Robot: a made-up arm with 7 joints. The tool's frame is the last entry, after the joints. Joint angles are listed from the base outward.
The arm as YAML. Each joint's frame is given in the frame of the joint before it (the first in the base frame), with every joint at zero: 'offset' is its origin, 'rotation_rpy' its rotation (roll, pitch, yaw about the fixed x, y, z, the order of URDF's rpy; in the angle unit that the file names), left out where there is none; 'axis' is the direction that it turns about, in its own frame. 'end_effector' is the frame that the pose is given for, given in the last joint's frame.
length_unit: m
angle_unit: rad
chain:
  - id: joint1
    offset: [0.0, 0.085, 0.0]
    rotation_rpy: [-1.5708, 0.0, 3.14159]
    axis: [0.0, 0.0, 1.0]
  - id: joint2
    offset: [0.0, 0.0, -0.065]
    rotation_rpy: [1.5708, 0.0, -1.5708]
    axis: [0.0, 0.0, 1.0]
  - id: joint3
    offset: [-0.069, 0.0, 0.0]
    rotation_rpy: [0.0, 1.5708, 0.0]
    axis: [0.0, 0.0, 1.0]
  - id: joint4
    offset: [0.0, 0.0, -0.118]
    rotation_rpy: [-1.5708, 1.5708, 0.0]
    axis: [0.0, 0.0, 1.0]
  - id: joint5
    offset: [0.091, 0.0, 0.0]
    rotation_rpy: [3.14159, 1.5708, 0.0]
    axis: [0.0, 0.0, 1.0]
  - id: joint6
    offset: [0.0, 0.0, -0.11]
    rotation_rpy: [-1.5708, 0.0, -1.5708]
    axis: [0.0, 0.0, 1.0]
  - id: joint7
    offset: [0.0, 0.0, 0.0]
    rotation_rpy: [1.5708, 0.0, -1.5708]
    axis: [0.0, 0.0, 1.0]
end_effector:
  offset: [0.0, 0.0, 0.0]
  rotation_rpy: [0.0, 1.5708, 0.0]
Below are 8 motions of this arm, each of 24 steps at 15 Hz.
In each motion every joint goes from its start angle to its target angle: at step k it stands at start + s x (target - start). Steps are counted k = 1, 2, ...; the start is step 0. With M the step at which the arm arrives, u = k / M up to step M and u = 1 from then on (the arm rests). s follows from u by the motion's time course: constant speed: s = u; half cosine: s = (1 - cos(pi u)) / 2; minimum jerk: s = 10 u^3 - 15 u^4 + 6 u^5.
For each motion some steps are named. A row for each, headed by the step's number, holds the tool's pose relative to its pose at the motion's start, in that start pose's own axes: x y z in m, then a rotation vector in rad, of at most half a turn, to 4 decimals.
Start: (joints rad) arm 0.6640 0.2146 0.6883 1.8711 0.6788 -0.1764 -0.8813
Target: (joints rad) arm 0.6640 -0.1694 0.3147 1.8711 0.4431 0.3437 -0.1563
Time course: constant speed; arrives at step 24
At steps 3, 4, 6, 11, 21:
3: -0.0105 0.0005 0.0112 -0.0956 0.0889 -0.0665
4: -0.0139 0.0006 0.0151 -0.1281 0.1199 -0.0864
6: -0.0202 0.0006 0.0231 -0.1939 0.1834 -0.1227
11: -0.0345 -0.0003 0.0442 -0.3624 0.3509 -0.1930
21: -0.0549 -0.0064 0.0903 -0.7099 0.7099 -0.2460

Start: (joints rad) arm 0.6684 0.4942 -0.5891 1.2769 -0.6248 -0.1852 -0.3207
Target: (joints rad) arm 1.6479 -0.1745 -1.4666 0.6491 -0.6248 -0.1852 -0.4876
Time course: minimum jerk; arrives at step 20
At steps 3, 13, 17, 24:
3: 0.0038 -0.0016 -0.0058 0.0023 -0.0162 0.0039
13: 0.1398 0.0167 -0.1396 0.0661 -0.5780 -0.2720
17: 0.1791 0.0397 -0.1630 0.1161 -0.7300 -0.4846
24: 0.1840 0.0432 -0.1655 0.1244 -0.7479 -0.5154

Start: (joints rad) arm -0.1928 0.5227 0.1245 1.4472 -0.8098 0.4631 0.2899
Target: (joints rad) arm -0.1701 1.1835 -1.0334 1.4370 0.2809 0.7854 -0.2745
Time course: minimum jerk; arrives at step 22
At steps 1, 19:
1: 0.0001 0.0000 0.0000 -0.0001 -0.0004 -0.0001
19: -0.0673 -0.0764 0.0375 -0.4066 0.2900 -0.3891

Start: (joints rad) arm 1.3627 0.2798 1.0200 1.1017 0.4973 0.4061 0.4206
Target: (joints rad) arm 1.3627 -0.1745 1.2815 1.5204 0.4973 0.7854 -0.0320
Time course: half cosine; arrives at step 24
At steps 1, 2, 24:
1: -0.0002 -0.0001 0.0002 0.0018 0.0005 0.0018
2: -0.0009 -0.0004 0.0007 0.0070 0.0022 0.0073
24: -0.0471 -0.0193 0.0585 0.4546 0.2206 0.3530

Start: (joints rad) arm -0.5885 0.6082 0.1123 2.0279 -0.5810 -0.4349 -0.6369
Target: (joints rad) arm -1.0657 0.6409 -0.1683 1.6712 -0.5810 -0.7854 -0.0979
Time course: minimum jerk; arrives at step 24
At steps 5, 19, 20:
5: -0.0008 -0.0042 0.0097 -0.0795 0.0185 0.0283
19: 0.0310 -0.0155 0.1595 -1.0834 0.2058 0.5424
20: 0.0334 -0.0142 0.1645 -1.1139 0.2096 0.5641

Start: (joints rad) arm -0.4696 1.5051 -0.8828 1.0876 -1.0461 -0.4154 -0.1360
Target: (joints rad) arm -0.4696 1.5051 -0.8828 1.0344 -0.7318 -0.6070 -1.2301
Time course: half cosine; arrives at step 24
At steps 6, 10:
6: -0.0007 -0.0013 0.0005 0.1733 -0.0139 0.0488
10: -0.0018 -0.0033 0.0013 0.4409 -0.0196 0.1266

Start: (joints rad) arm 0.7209 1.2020 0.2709 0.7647 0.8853 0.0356 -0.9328
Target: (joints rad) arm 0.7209 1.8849 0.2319 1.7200 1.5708 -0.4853 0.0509
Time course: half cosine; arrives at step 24
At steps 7, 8, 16, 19, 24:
7: 0.0610 -0.0059 0.0152 -0.3259 -0.1734 0.2415
8: 0.0767 -0.0065 0.0218 -0.4212 -0.2264 0.2982
16: 0.1802 0.0067 0.1159 -1.3571 -0.7365 0.6165
19: 0.1939 0.0158 0.1496 -1.6429 -0.8712 0.6462
24: 0.1989 0.0234 0.1733 -1.8451 -0.9551 0.6524

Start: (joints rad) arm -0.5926 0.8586 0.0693 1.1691 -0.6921 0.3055 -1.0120
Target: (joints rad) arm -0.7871 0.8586 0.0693 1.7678 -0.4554 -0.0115 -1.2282
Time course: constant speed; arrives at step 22
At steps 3, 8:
3: 0.0097 0.0082 -0.0005 0.0476 -0.0283 0.1055
8: 0.0252 0.0233 -0.0001 0.1233 -0.0699 0.2855

